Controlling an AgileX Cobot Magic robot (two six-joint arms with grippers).
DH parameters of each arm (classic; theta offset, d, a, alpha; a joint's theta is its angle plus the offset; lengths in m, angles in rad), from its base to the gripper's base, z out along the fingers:
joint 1: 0 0.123 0 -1.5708
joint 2: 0.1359 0 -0.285 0
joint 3: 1.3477 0 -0.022 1.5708
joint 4: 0 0.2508 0 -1.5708
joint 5: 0 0 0.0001 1.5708
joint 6: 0 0.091 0 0
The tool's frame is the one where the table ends.
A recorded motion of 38 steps. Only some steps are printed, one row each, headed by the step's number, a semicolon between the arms.
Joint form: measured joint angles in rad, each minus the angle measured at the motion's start. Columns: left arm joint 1, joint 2, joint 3, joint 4, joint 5, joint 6; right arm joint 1, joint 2, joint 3, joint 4, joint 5, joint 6.
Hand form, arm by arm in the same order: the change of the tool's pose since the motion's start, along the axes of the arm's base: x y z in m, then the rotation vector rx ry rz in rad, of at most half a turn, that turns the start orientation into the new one. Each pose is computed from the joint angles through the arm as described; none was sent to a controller.
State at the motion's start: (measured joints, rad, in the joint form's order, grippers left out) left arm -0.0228 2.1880 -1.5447 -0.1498 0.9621 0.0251; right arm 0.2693 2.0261 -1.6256 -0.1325 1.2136 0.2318
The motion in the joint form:
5: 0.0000 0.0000 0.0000 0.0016 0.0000 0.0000; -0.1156 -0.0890 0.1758 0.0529 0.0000 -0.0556
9: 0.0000 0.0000 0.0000 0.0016 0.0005 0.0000; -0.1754 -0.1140 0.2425 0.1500 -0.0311 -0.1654
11: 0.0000 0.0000 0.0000 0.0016 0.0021 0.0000; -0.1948 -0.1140 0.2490 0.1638 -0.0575 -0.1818
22: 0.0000 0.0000 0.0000 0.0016 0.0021 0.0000; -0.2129 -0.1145 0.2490 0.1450 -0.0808 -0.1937
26: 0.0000 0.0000 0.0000 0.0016 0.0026 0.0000; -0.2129 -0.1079 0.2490 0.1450 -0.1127 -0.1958
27: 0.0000 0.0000 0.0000 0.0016 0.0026 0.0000; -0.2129 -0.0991 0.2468 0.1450 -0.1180 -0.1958
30: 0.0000 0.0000 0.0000 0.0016 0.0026 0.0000; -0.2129 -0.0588 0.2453 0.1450 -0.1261 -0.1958
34: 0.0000 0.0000 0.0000 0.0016 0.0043 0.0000; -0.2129 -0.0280 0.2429 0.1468 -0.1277 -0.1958
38: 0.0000 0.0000 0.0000 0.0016 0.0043 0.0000; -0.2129 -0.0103 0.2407 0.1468 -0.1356 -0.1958
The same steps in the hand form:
5: 0.0000 0.0001 0.0000 0.0014 0.0000 -0.0008; -0.0271 -0.0474 -0.0083 0.0290 0.1006 -0.0786
9: -0.0001 0.0001 0.0000 0.0013 0.0005 -0.0009; -0.0363 -0.0624 -0.0151 0.1191 0.1296 -0.0632
11: -0.0002 0.0001 0.0000 0.0012 0.0020 -0.0011; -0.0345 -0.0681 -0.0167 0.1348 0.1105 -0.0707
22: -0.0002 0.0001 0.0000 0.0012 0.0020 -0.0011; -0.0319 -0.0762 -0.0166 0.1203 0.0850 -0.0683
26: -0.0002 0.0001 0.0000 0.0012 0.0025 -0.0012; -0.0285 -0.0760 -0.0190 0.1223 0.0599 -0.0650
27: -0.0002 0.0001 0.0000 0.0012 0.0025 -0.0012; -0.0270 -0.0759 -0.0217 0.1222 0.0612 -0.0651
30: -0.0002 0.0001 0.0000 0.0012 0.0025 -0.0012; -0.0235 -0.0757 -0.0364 0.1194 0.0917 -0.0671
34: -0.0004 0.0001 0.0000 0.0011 0.0042 -0.0014; -0.0215 -0.0754 -0.0474 0.1186 0.1184 -0.0696
38: -0.0004 0.0001 0.0000 0.0011 0.0042 -0.0014; -0.0196 -0.0753 -0.0536 0.1179 0.1260 -0.0702

